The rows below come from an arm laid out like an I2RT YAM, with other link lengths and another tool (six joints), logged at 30 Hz.
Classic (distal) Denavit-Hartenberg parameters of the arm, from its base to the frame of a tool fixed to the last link. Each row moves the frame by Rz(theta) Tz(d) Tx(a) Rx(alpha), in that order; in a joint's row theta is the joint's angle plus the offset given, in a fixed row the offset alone. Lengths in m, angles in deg.
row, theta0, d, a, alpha
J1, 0, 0.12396, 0.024, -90
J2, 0, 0, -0.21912, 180
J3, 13.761, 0, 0.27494, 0
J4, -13.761, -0.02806, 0.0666, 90
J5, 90, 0.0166, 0, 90
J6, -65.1, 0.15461, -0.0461, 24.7
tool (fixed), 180, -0.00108, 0, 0
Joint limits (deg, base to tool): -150..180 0..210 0..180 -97..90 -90..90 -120..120
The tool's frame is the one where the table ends.
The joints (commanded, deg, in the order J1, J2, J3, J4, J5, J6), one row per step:
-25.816 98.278 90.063 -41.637 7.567 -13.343
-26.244 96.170 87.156 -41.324 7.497 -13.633
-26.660 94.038 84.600 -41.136 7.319 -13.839
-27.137 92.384 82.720 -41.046 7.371 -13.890
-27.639 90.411 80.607 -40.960 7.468 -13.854
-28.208 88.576 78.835 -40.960 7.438 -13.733
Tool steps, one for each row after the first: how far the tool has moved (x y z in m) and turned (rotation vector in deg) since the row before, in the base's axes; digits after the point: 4 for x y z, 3 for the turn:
-0.0098 0.0013 -0.0036 0.112 0.528 -0.163
-0.0090 0.0015 -0.0017 0.123 0.232 -0.145
-0.0075 -0.0002 -0.0009 0.000 0.160 -0.471
-0.0084 0.0002 -0.0006 -0.024 0.068 -0.591
-0.0076 -0.0001 0.0003 0.051 -0.116 -0.643

